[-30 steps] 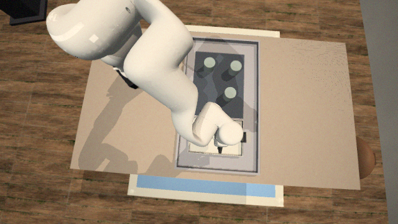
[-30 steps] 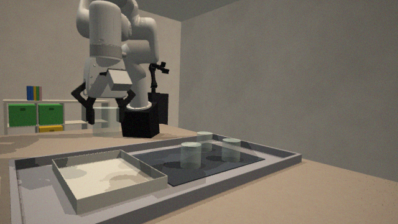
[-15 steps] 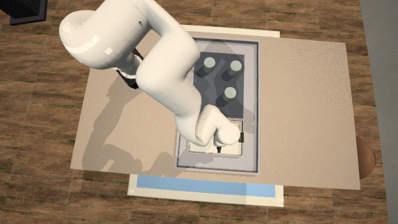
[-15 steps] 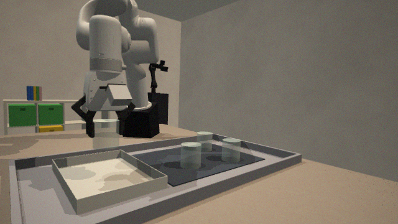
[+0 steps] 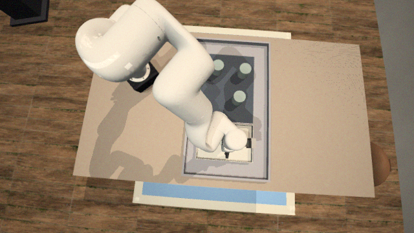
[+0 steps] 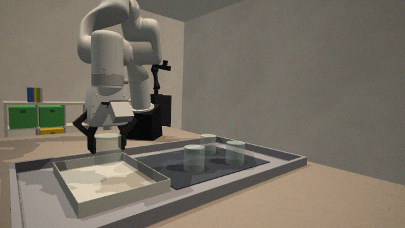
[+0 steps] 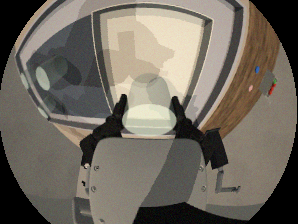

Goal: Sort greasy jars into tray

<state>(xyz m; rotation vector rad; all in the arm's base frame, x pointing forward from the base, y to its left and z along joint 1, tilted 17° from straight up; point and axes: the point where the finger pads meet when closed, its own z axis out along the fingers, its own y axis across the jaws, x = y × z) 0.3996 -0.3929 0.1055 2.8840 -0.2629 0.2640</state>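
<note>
Now: hand 9 cm above the cream tray. Round my hand: dark drying mat (31 cm to the left, 10 cm below, 7 cm ahead); then rimmed steel table top (20 cm to the left, 10 cm below, 6 cm ahead).
</note>
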